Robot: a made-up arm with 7 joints.
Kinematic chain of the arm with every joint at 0, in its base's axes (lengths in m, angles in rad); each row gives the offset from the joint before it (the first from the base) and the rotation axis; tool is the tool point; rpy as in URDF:
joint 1: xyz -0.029 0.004 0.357 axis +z
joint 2: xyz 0.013 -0.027 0 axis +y
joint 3: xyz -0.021 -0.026 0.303 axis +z
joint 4: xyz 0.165 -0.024 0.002 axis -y
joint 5: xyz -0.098 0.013 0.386 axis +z
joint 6: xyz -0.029 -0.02 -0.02 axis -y
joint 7: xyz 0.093 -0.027 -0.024 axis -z
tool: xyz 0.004 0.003 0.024 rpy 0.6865 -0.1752 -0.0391
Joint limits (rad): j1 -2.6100..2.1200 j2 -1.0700..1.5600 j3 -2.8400..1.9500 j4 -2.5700..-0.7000 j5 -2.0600..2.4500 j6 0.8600..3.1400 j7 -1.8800..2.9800
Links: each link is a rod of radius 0.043 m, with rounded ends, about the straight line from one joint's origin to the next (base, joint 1, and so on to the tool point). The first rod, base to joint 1, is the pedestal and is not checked.
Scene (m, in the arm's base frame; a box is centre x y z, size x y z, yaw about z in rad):
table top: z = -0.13
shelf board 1: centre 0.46 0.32 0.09 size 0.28 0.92 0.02 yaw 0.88
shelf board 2: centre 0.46 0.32 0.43 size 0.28 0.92 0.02 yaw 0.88
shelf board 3: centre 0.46 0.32 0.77 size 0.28 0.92 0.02 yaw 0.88
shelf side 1: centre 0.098 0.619 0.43 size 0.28 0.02 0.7 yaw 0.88
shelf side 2: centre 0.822 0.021 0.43 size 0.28 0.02 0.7 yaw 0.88
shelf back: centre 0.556 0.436 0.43 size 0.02 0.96 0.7 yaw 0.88
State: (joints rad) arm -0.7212 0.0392 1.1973 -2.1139 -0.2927 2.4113 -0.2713
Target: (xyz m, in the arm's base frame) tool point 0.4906 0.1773 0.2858
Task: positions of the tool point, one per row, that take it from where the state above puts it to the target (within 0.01 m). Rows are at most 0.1 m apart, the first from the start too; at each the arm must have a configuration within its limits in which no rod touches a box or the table.
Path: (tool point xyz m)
1: 0.4977 0.1927 0.6055
2: 0.4659 0.1392 0.6061
3: 0.4167 0.0829 0.6080
4: 0.3494 0.0328 0.6073
5: 0.4024 0.0199 0.5551
6: 0.4360 0.0171 0.4905
7: 0.4467 0.0218 0.4233
8: 0.4362 0.0302 0.3629
9: 0.4103 0.0376 0.3161
10: 0.3771 0.0401 0.2858
11: 0.4165 0.0674 0.2744
12: 0.4509 0.1014 0.2714
13: 0.4764 0.1393 0.2760
14: 0.4906 0.1773 0.2858

